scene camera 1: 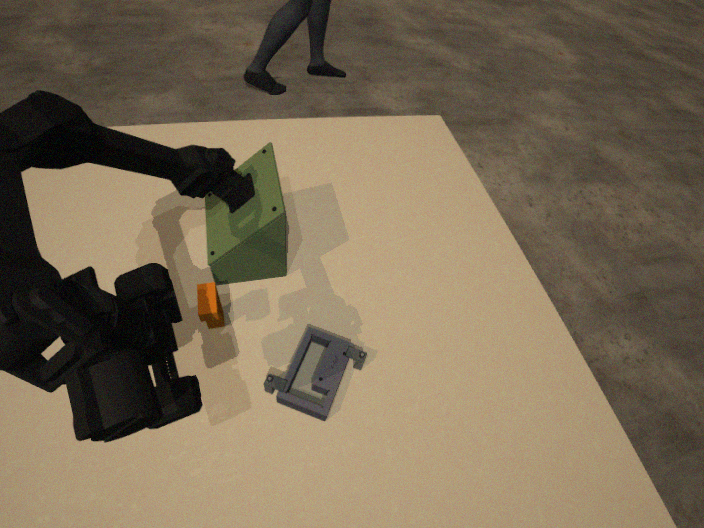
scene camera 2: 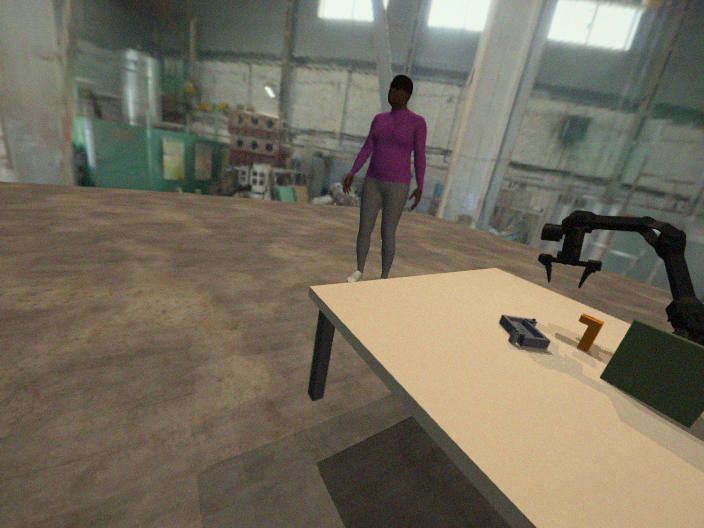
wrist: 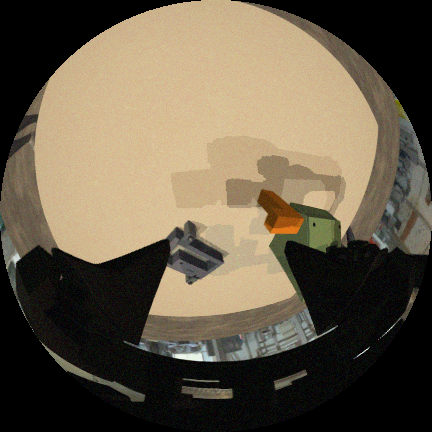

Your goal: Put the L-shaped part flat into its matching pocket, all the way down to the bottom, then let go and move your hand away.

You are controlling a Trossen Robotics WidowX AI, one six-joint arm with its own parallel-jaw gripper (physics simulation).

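Frame: origin at the arm's base, x ahead, y left, z up, level; metres.
Seen in the pictures: gripper, fingertip midpoint: [scene camera 1: 186, 351] [scene camera 2: 563, 285] [wrist: 229, 247]; arm's base, origin of the base link: [scene camera 1: 241, 193] [scene camera 2: 681, 354].
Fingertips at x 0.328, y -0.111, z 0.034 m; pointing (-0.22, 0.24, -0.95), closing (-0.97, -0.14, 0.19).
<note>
Pixels of each thing's top centre, then the offset from my fingertips to it. Level surfaces: height alone.
- orange L-shaped part, middle of its top: [wrist: 288, 225] [scene camera 1: 206, 297] [scene camera 2: 592, 318] dx -0.121, dy +0.026, dz -0.064 m
- grey-purple pocket fixture, middle of its top: [scene camera 1: 317, 366] [wrist: 189, 266] [scene camera 2: 526, 323] dx +0.014, dy +0.187, dz -0.126 m
- table, its level: dz -0.174 m
The orange L-shaped part [scene camera 1: 207, 301] [scene camera 2: 589, 330] [wrist: 281, 215] stands upright on the table, with its short arm at the top. In scene camera 2 that arm points left. The grey-purple pocket fixture [scene camera 1: 296, 363] [scene camera 2: 533, 342] [wrist: 199, 264] lies a short way from it, with an inner block at one side and a pale floor showing in its opening. My gripper [scene camera 1: 177, 349] [scene camera 2: 564, 283] [wrist: 229, 247] is wide open and empty, high above the table. In the wrist view the part shows near the right fingertip and the fixture beside the left fingertip, which covers its edge.
A green wedge block [scene camera 1: 250, 250] [scene camera 2: 653, 369] [wrist: 322, 227] with a sloping face and dark screws stands close behind the part, at the foot of my arm. The fixture has two small screwed lugs. A person [scene camera 2: 392, 147] stands on the floor beyond the table [scene camera 2: 432, 318].
</note>
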